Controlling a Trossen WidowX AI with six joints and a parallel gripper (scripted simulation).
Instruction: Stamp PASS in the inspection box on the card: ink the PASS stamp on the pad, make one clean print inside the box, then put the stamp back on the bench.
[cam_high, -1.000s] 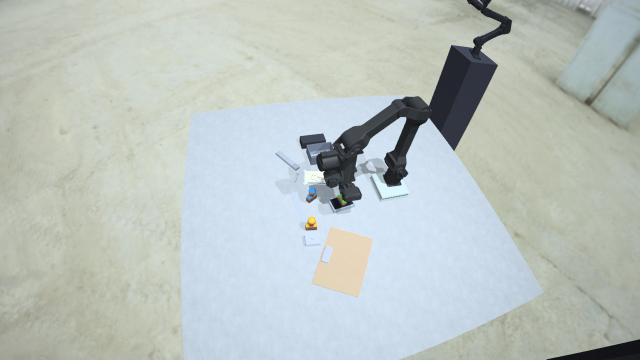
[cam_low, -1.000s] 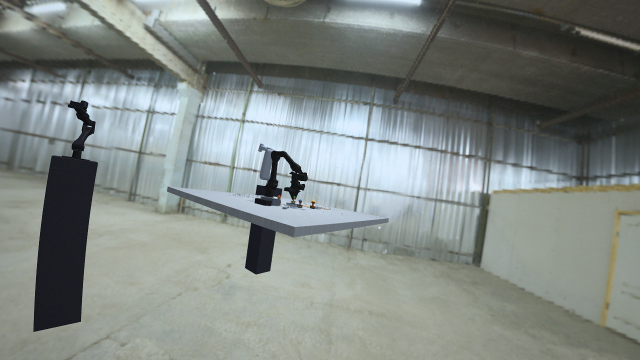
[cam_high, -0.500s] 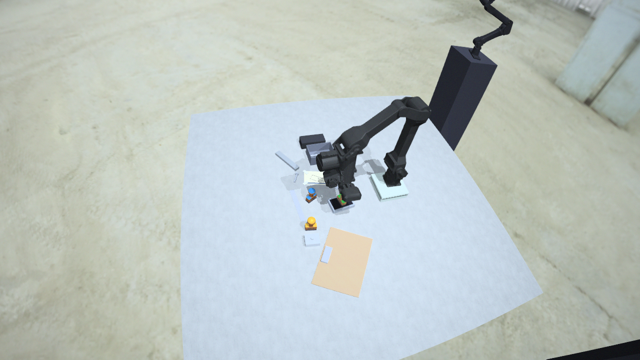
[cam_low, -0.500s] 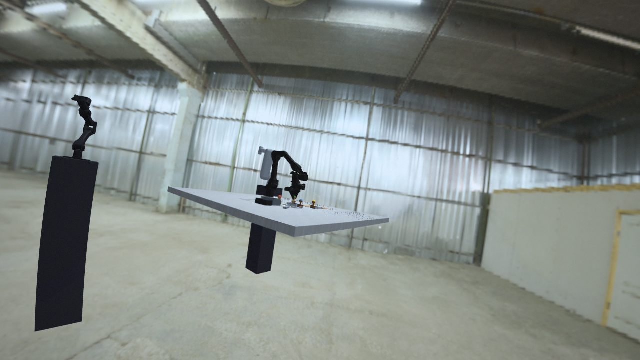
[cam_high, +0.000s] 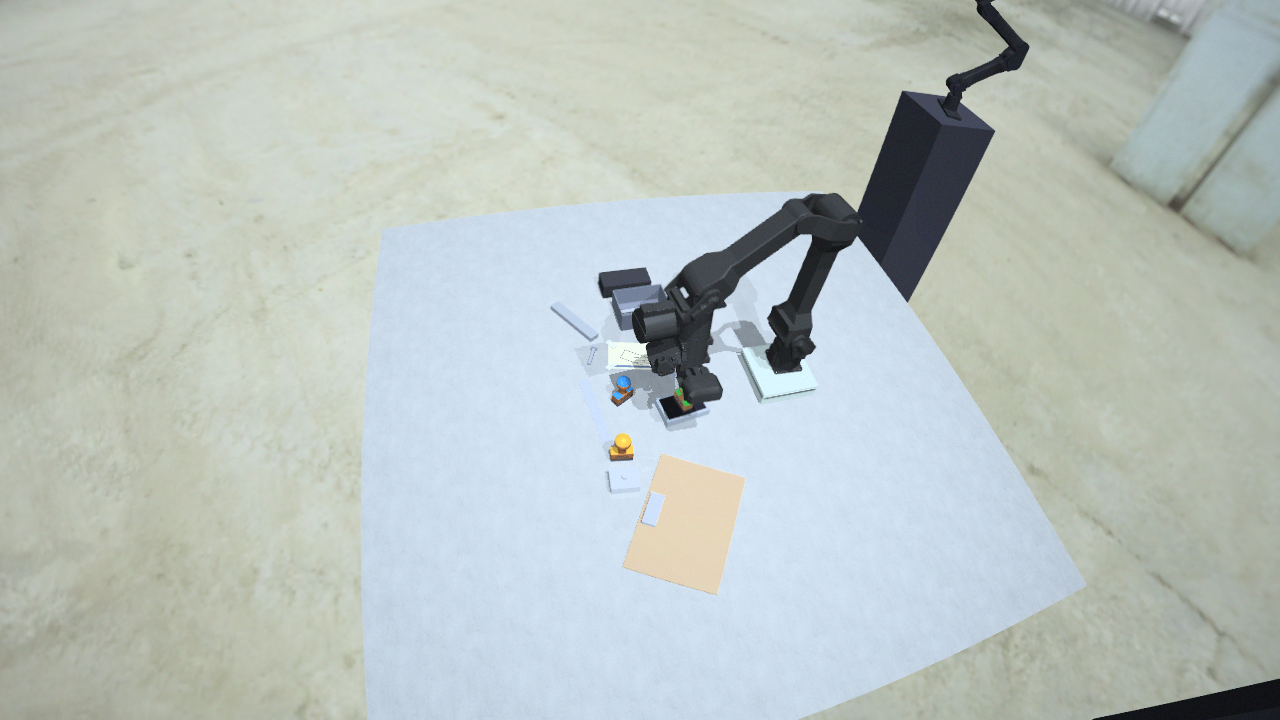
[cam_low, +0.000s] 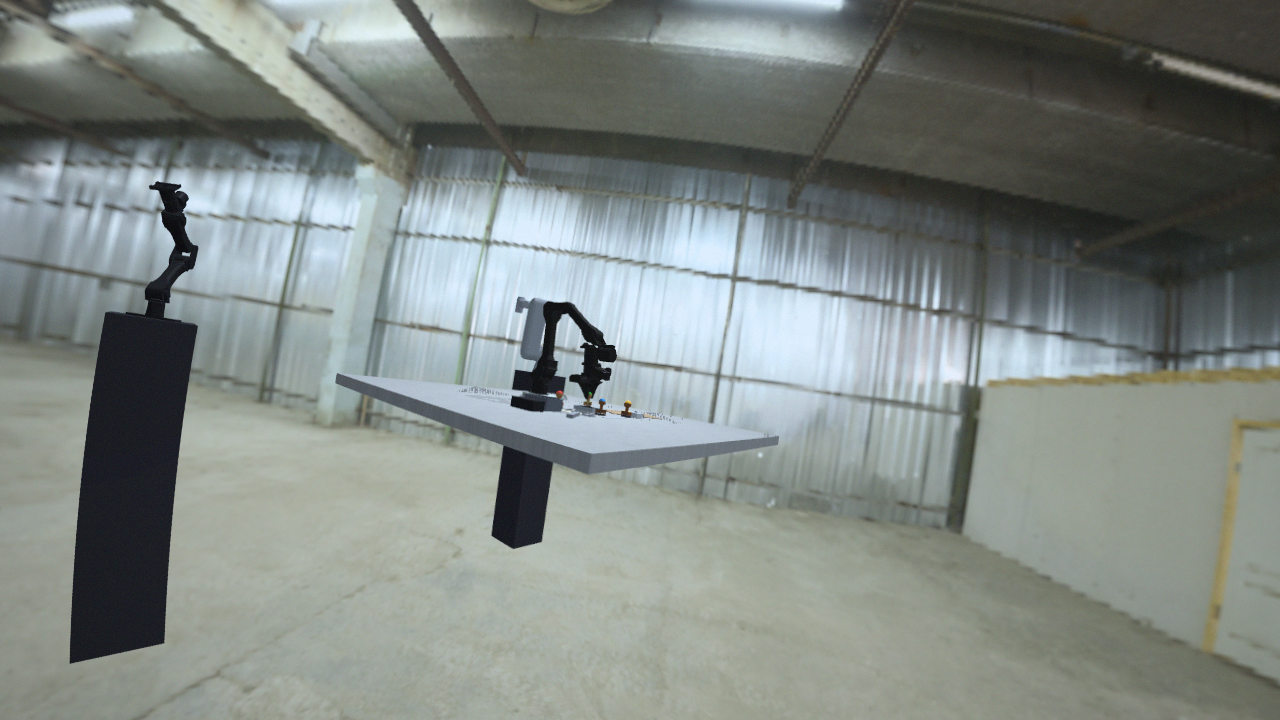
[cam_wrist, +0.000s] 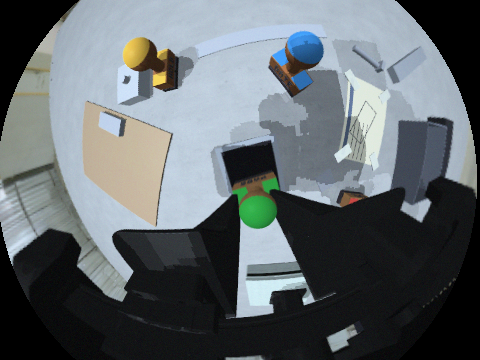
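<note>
My gripper tip is now 40 mm above the ink pad. Also, from my gripper tip: blue-knobbed stamp 110 mm ahead, 40 mm to the right, 30 mm below; then red-knobbed stamp 130 mm to the right, 30 mm below, 30 mm behind; then green-knobbed stamp 10 mm below.
</note>
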